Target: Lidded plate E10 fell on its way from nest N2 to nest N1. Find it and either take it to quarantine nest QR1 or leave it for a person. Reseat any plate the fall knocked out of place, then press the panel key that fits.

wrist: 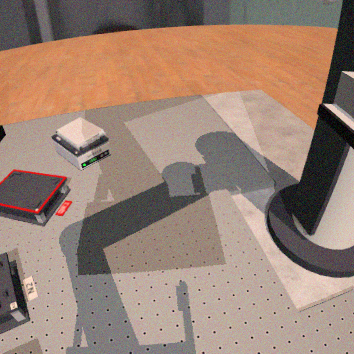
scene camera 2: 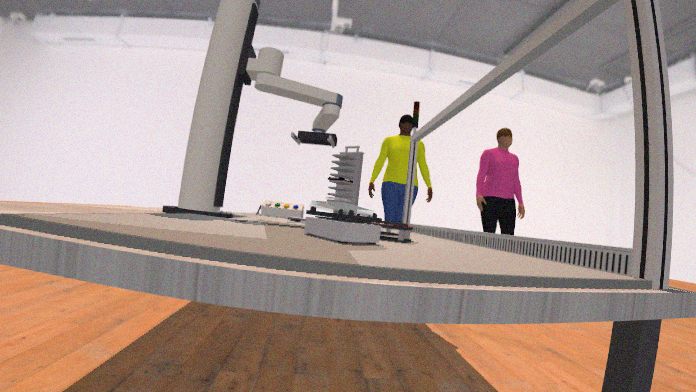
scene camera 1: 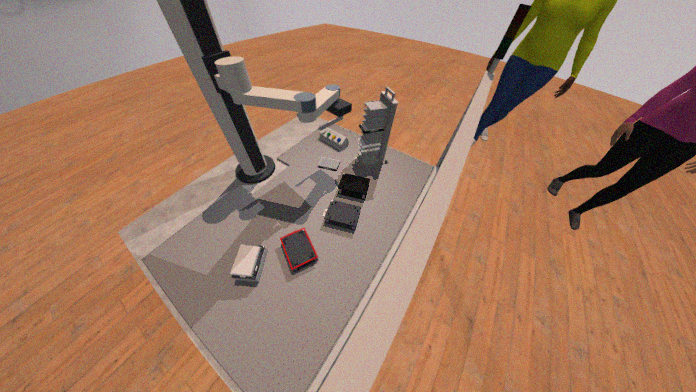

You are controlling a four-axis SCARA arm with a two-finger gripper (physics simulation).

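Where they show: gripper, fingertip midpoint: (wrist: 161, 95) (scene camera 2: 310, 135); arm's base, link origin: (wrist: 323, 226) (scene camera 1: 256, 169).
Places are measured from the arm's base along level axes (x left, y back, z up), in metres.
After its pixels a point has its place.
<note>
My gripper (scene camera 1: 340, 106) (scene camera 2: 314, 140) {x 0.174, y -0.363, z 0.385 m} is open and empty, high above the bench near the rack. The red-rimmed nest QR1 (scene camera 1: 299, 248) {x -0.241, y -0.623, z 0.053 m} (wrist: 33, 191) {x -0.223, y -0.589, z 0.053 m} shows a dark top with no plate on it. Nest N2 (scene camera 1: 343, 215) {x 0.014, y -0.687, z 0.060 m} (wrist: 6, 295) {x 0.039, y -0.598, z 0.063 m}, labelled in the wrist view, is dark with no plate visible. A black nest (scene camera 1: 353, 186) {x 0.198, y -0.627, z 0.070 m} stands beside it toward the rack; its label cannot be read. A pale flat rectangular piece (scene camera 1: 329, 163) {x 0.306, y -0.373, z 0.026 m} lies near the panel; whether it is plate E10 cannot be told. The key panel (scene camera 1: 334, 138) {x 0.494, y -0.275, z 0.074 m} (scene camera 2: 282, 209) {x 0.485, y -0.246, z 0.056 m} has several coloured keys.
A shaker (scene camera 1: 248, 261) {x -0.415, y -0.502, z 0.085 m} (wrist: 82, 142) {x -0.352, y -0.473, z 0.081 m} (scene camera 2: 342, 231) carries a pale plate. The tall shelf rack (scene camera 1: 388, 131) {x 0.537, y -0.639, z 0.255 m} (scene camera 2: 357, 175) {x 0.529, y -0.625, z 0.291 m} stands past the black nest, with pale and dark pieces on its shelves. The arm's column (scene camera 1: 235, 110) {x -0.006, y -0.077, z 0.430 m} (scene camera 2: 212, 110) {x -0.072, y -0.021, z 0.371 m} rises from the bench. Two people stand beyond the bench's edge barrier.
</note>
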